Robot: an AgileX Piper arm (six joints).
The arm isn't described. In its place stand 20 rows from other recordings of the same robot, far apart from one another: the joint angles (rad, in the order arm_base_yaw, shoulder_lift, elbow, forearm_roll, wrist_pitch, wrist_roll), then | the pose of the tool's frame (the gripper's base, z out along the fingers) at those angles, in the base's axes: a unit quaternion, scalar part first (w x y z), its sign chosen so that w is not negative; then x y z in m.
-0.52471, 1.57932, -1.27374, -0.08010, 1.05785, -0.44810 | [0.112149, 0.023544, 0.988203, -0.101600, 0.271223, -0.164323, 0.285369]
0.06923, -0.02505, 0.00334, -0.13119, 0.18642, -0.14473 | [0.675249, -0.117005, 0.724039, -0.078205, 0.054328, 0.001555, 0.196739]
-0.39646, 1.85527, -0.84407, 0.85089, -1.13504, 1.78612 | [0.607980, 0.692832, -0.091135, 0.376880, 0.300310, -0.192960, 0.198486]
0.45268, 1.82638, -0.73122, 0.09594, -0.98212, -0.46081 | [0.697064, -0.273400, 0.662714, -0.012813, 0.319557, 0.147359, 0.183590]
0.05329, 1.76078, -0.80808, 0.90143, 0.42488, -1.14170 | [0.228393, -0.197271, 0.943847, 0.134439, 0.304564, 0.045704, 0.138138]
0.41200, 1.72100, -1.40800, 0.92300, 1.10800, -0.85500 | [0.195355, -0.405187, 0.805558, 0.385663, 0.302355, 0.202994, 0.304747]
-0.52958, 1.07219, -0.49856, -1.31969, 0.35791, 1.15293 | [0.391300, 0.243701, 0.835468, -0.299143, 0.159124, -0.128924, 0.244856]
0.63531, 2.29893, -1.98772, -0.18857, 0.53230, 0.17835 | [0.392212, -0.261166, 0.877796, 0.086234, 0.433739, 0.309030, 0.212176]
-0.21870, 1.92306, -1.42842, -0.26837, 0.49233, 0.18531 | [0.324605, 0.099085, 0.934883, -0.103961, 0.417096, -0.104386, 0.225704]
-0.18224, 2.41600, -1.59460, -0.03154, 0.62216, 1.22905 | [0.097929, 0.635771, 0.764353, 0.044381, 0.449279, -0.084496, 0.040931]
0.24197, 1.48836, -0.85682, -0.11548, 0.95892, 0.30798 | [0.045564, 0.001409, 0.998261, -0.037362, 0.242369, 0.050978, 0.206210]
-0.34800, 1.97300, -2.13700, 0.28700, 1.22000, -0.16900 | [0.320191, 0.091575, 0.940805, 0.063076, 0.416384, -0.125315, 0.379756]
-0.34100, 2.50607, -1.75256, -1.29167, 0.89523, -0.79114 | [0.249703, 0.542979, -0.694937, 0.399856, 0.442289, -0.229386, 0.071300]
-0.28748, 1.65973, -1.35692, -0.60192, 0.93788, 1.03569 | [0.282876, 0.477745, 0.812181, -0.179174, 0.326575, -0.139883, 0.298092]
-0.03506, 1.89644, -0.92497, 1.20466, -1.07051, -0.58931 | [0.570461, 0.391036, 0.658055, -0.297708, 0.349824, -0.086871, 0.182556]
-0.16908, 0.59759, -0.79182, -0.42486, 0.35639, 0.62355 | [0.690160, 0.189159, 0.697684, -0.033693, 0.109194, -0.031917, 0.400476]
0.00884, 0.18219, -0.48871, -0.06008, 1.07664, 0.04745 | [0.429981, 0.015917, 0.902520, -0.017904, 0.022977, -0.004607, 0.271348]
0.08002, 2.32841, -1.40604, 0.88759, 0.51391, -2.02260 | [0.263723, -0.606282, 0.747908, 0.059212, 0.434747, 0.069668, 0.052763]
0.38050, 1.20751, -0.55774, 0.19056, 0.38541, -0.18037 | [0.297386, -0.192158, 0.930761, 0.091221, 0.195351, 0.085118, 0.212160]
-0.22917, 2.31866, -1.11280, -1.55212, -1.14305, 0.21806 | [0.512074, -0.532145, 0.632202, 0.234357, 0.376771, -0.002879, 0.054551]
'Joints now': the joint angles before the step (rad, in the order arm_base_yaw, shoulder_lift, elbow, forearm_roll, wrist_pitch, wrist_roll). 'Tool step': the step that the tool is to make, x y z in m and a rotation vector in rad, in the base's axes. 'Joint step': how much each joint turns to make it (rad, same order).
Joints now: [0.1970, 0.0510, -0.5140, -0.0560, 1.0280, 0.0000]
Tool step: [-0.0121, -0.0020, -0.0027, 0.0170, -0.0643, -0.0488]
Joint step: [-0.0459, -0.0791, 0.0070, 0.0000, 0.0062, 0.0060]
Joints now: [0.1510, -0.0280, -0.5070, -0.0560, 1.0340, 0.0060]
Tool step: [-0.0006, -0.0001, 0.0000, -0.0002, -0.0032, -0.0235]
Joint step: [-0.0212, -0.0031, -0.0001, -0.0027, 0.0001, 0.0017]
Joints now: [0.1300, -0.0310, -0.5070, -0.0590, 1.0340, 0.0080]
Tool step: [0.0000, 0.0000, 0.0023, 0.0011, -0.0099, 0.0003]
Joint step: [0.0002, 0.0033, -0.0061, -0.0002, -0.0072, 0.0003]
